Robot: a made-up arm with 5 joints. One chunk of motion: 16 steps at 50 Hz.
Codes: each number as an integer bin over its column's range. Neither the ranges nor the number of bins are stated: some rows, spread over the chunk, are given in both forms.
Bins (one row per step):
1: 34 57 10 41 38
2: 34 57 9 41 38
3: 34 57 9 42 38
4: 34 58 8 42 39
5: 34 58 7 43 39
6: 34 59 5 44 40
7: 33 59 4 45 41
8: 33 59 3 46 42
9: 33 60 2 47 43
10: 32 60 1 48 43
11: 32 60 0 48 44
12: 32 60 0 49 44
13: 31 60 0 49 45
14: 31 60 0 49 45
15: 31 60 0 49 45
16: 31 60 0 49 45
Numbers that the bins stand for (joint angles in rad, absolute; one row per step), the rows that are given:
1: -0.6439 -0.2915 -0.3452 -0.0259 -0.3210
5: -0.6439 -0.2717 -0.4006 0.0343 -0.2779
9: -0.6800 -0.2321 -0.4930 0.1547 -0.1054
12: -0.7161 -0.2321 -0.5300 0.2149 -0.0622
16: -0.7521 -0.2321 -0.5300 0.2149 -0.0191
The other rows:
2: -0.6439 -0.2915 -0.3636 -0.0259 -0.3210
3: -0.6439 -0.2915 -0.3636 0.0042 -0.3210
4: -0.6439 -0.2717 -0.3821 0.0042 -0.2779
6: -0.6439 -0.2519 -0.4376 0.0644 -0.2347
7: -0.6800 -0.2519 -0.4561 0.0945 -0.1916
8: -0.6800 -0.2519 -0.4745 0.1246 -0.1485
10: -0.7161 -0.2321 -0.5115 0.1848 -0.1054
11: -0.7161 -0.2321 -0.5300 0.1848 -0.0622
13: -0.7521 -0.2321 -0.5300 0.2149 -0.0191
14: -0.7521 -0.2321 -0.5300 0.2149 -0.0191
15: -0.7521 -0.2321 -0.5300 0.2149 -0.0191

